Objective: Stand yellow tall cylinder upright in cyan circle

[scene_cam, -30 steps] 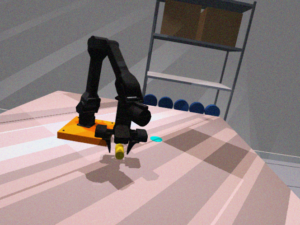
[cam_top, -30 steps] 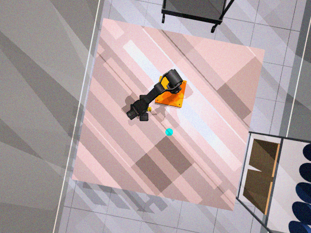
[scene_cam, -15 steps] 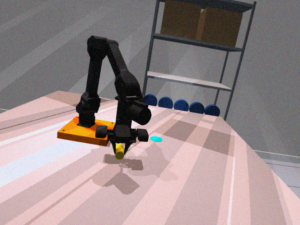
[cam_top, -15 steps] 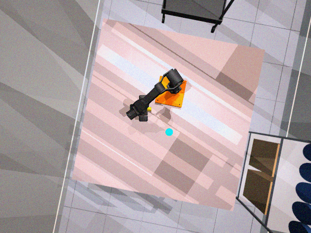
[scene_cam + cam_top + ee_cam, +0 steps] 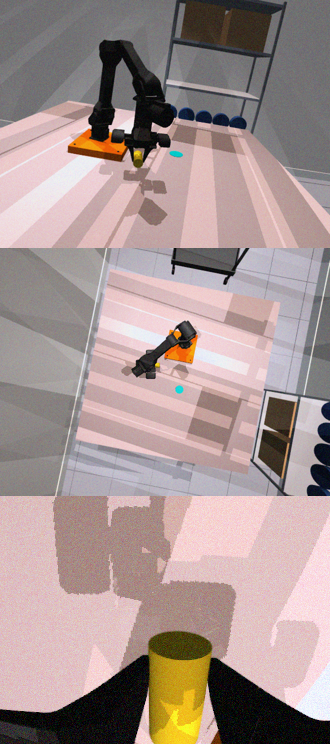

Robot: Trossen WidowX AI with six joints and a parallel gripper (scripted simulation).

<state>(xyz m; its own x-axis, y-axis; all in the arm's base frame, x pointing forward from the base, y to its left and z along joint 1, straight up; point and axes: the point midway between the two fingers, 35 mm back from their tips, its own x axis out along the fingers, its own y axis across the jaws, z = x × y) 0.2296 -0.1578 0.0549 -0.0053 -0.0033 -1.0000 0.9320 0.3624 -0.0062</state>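
My gripper tip is now 250 mm to the right of the cyan circle, 90 mm short of it and 50 mm above it. Round my gripper tip: yellow cylinder: 20 mm to the left, 10 mm behind.
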